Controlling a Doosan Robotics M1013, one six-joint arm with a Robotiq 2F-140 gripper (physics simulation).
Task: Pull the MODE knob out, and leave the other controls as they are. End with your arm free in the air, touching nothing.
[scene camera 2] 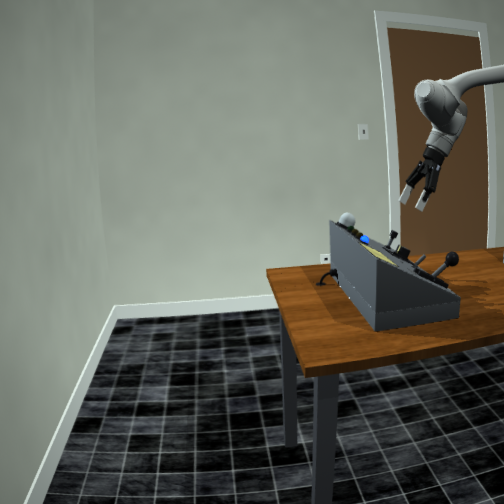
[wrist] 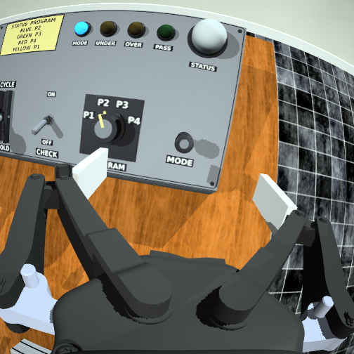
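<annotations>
Gripper: visible in the wrist view and scene camera 2. Same spot on the gripper: (scene camera 2: 426, 170) and (wrist: 99, 249).
</annotations>
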